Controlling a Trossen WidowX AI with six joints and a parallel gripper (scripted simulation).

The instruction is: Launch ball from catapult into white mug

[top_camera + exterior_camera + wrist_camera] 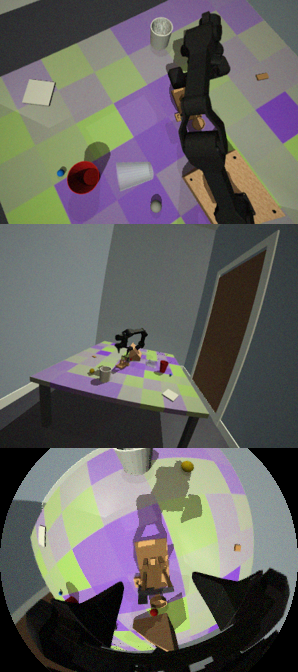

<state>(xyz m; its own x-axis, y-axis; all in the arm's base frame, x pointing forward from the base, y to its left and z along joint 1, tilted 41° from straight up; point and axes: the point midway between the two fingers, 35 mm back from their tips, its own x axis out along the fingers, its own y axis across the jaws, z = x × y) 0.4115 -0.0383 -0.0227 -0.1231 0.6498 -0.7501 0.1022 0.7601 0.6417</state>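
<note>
Now: gripper tip 220 mm past the red ball, 40 mm to the right of it and 120 mm above it. Also, from my gripper tip: yellow ball 250 mm ahead, 170 mm to the right, 120 mm below; then white mug 280 mm ahead, 20 mm to the right, 110 mm below; then wooden catapult 70 mm behind, 30 mm to the left, 90 mm below.
</note>
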